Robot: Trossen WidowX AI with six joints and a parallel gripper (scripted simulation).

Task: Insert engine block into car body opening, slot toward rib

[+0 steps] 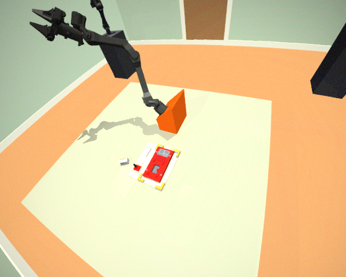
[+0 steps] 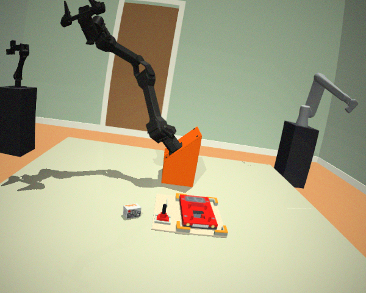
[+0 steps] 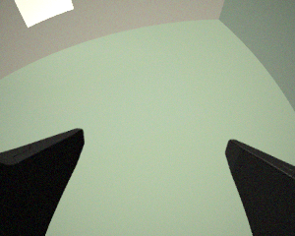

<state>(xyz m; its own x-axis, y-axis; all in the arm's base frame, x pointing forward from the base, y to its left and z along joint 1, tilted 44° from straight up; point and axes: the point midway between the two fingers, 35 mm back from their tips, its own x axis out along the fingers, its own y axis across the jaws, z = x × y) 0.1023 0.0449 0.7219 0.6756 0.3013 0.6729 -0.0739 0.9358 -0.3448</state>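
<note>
The engine block is 70 cm below my gripper tip, 36 cm to the left of it and 22 cm ahead of it.
</note>
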